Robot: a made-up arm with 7 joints.
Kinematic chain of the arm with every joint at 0, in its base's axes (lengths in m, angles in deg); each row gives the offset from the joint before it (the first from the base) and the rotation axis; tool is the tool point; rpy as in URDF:
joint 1: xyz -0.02 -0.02 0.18 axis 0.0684 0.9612 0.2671
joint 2: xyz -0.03 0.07 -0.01 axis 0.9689 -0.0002 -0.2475
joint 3: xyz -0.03 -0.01 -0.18 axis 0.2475 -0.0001 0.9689
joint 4: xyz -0.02 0.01 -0.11 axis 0.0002 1 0
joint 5: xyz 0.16 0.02 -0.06 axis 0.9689 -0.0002 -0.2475
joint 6: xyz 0.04 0.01 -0.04 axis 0.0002 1 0
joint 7: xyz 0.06 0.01 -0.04 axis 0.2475 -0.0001 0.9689
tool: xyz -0.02 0.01 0.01 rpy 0 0 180
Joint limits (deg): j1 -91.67..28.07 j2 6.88..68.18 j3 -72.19..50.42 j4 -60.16..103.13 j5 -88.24..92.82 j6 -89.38..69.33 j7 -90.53..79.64
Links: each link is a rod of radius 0.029 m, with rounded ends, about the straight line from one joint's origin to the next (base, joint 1, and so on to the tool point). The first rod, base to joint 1, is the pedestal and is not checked.
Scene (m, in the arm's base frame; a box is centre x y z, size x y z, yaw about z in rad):
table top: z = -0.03
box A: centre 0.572 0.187 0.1 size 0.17 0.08 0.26 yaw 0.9
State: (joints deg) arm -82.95 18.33 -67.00 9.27 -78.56 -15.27 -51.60
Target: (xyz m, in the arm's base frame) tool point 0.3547 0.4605 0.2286
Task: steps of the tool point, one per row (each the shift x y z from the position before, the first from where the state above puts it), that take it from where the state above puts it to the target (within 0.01 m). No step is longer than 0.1 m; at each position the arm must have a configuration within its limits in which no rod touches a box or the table.
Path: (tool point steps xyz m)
1: 0.0031 0.0331 0.0383
2: 0.0005 0.0455 0.0394
3: -0.0068 0.0554 0.0380
4: -0.0177 0.0608 0.0344
5: -0.0309 0.0607 0.0299
6: 0.0416 0.0761 -0.0062
7: 0.0190 0.0863 -0.0054
8: -0.0048 0.0897 -0.0032
9: -0.0277 0.0858 -0.0006
10: -0.0472 0.0760 0.0016

